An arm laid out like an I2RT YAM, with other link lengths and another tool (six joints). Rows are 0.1 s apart.
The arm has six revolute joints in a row. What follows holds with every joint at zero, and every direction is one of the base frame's. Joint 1 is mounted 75.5 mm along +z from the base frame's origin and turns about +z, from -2.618 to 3.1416 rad. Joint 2 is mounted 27.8 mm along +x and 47.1 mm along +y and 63.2 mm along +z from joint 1 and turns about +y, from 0 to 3.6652 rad. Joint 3 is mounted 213.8 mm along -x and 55.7 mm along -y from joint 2 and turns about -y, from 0 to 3.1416 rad. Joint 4 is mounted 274.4 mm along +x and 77.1 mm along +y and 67.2 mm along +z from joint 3 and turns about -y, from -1.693 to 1.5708 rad. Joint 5 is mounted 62.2 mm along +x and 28.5 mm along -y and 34 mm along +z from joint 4 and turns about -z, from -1.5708 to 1.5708 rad. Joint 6 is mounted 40.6 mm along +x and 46.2 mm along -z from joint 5 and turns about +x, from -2.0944 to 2.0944 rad. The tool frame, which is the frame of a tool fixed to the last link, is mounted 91 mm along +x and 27 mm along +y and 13 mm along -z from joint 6; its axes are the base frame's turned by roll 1.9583, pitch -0.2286 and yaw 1.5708 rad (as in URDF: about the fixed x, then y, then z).
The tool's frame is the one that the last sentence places.
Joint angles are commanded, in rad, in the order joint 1, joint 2, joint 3, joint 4, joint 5, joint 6. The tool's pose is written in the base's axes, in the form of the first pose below.
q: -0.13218 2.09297 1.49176 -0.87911 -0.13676 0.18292
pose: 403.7, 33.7, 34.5, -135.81, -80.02, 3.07
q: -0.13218 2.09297 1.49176 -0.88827 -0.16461 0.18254
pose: 402.4, 37.4, 35.9, -134.26, -79.59, 2.32
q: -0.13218 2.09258 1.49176 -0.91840 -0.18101 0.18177
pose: 397.0, 40.2, 37.1, -132.73, -78.64, 3.35
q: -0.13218 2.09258 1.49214 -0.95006 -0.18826 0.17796
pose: 391.2, 41.8, 38.0, -131.49, -77.91, 4.90
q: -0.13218 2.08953 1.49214 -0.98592 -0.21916 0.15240
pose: 384.7, 46.3, 41.4, -128.47, -78.39, 5.51
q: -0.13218 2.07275 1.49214 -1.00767 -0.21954 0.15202
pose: 382.3, 46.7, 47.8, -128.31, -78.26, 5.78
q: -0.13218 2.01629 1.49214 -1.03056 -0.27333 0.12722
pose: 382.7, 52.9, 70.9, -125.98, -80.49, 1.39
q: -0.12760 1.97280 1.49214 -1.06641 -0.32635 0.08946
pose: 378.2, 61.1, 89.8, -122.42, -83.07, -1.34
